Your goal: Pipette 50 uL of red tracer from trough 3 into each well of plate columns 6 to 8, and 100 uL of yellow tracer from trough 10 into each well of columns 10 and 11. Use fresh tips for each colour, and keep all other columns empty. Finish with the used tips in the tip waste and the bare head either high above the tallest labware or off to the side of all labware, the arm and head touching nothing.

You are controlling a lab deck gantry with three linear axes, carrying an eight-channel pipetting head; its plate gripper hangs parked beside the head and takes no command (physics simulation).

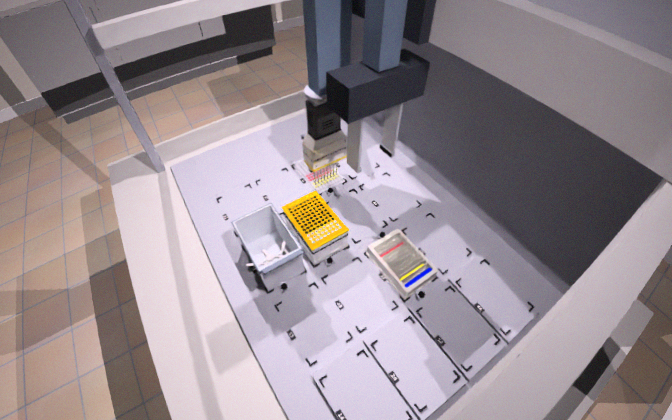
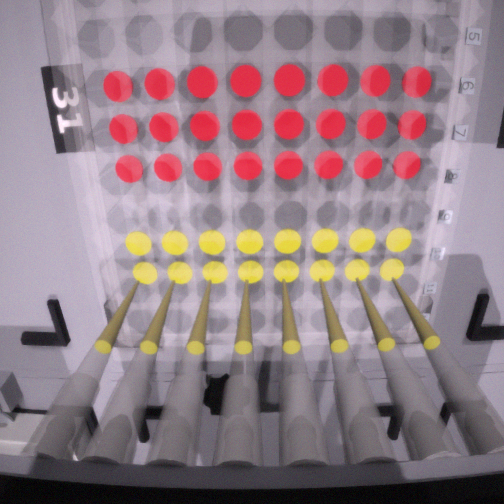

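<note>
The plate [image 1: 297,167] [image 2: 270,194] lies under the pipetting head [image 1: 325,145]. Red discs [image 2: 247,125] fill columns 6 to 8, and yellow discs [image 2: 249,241] fill columns 10 and 11. Columns 5 and 9 look empty. The head carries eight tips [image 2: 243,320] with yellow liquid inside; their lower ends are at column 11. The trough block [image 1: 387,272] shows red [image 1: 391,249], yellow [image 1: 413,272] and blue strips. The tip rack [image 1: 313,246] has white tips at its front end. Used tips lie in the tip waste [image 1: 260,230]. The plate gripper [image 1: 371,160] hangs beside the head, paddles apart, open and empty.
Blue-grey vertical columns [image 1: 327,45] rise above the head, with a dark block [image 1: 375,90] above the plate gripper. A pale raised wall [image 1: 220,130] borders the deck at the back left. A dark panel [image 1: 490,140] stands at the right.
</note>
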